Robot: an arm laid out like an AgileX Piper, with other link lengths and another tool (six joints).
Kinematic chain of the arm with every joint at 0, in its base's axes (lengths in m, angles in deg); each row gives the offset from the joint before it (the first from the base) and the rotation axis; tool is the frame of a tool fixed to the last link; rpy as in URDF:
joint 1: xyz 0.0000 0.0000 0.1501 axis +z
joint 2: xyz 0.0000 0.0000 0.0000 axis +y
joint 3: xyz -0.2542 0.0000 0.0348 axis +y
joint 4: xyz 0.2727 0.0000 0.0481 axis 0.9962 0 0.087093
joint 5: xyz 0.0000 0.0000 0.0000 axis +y
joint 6: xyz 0.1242 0.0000 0.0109 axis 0.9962 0 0.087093
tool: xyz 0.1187 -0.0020 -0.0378 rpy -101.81 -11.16 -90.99
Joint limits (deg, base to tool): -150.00..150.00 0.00..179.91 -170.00..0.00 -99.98..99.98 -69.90..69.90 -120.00..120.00
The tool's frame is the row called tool.
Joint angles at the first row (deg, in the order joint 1, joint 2, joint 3, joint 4, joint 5, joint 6):
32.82, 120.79, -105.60, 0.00, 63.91, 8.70
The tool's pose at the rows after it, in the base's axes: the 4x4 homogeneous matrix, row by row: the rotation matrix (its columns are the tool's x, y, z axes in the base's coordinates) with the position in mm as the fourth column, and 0 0 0 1 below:
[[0.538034 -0.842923 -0.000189 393.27], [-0.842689 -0.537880 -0.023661 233.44], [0.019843 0.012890 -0.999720 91.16], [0 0 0 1]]
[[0.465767 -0.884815 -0.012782 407.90], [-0.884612 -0.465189 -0.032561 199.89], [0.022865 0.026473 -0.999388 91.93], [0 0 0 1]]
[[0.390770 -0.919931 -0.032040 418.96], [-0.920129 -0.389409 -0.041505 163.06], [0.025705 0.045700 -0.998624 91.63], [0 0 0 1]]
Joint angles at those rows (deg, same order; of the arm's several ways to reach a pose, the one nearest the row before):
30.27, 120.74, -107.39, -0.50, 65.45, 8.90
25.80, 120.77, -107.66, -0.81, 66.46, 9.28
21.07, 120.77, -107.65, -1.02, 67.56, 9.35

